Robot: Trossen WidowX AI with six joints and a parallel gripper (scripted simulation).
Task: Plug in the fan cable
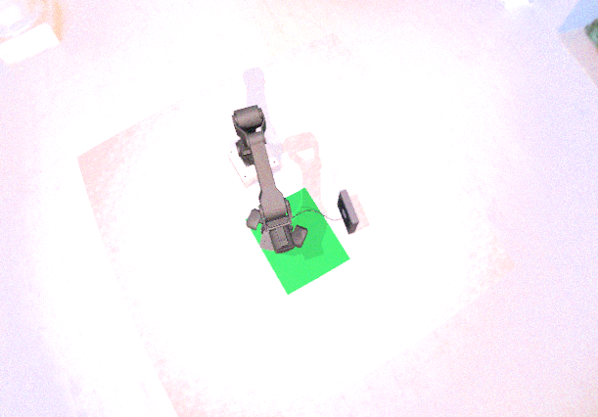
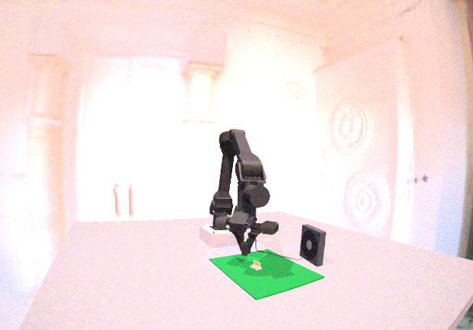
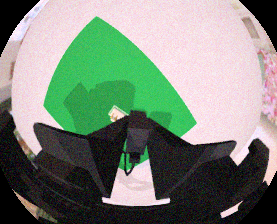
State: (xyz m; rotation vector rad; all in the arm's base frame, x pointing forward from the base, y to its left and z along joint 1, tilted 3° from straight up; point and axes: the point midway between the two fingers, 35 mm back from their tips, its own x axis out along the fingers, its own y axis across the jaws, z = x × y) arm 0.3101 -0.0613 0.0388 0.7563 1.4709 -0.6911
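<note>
My gripper tip is now 10 mm short of the cream four-pin header, 40 mm to the right of it and 60 mm above it. Round my gripper tip: fan cable plug 10 mm behind, 10 mm to the left, 10 mm above; then black fan 50 mm ahead, 230 mm to the left, 10 mm below; then green board 20 mm ahead, 50 mm to the left, 80 mm below.
</note>
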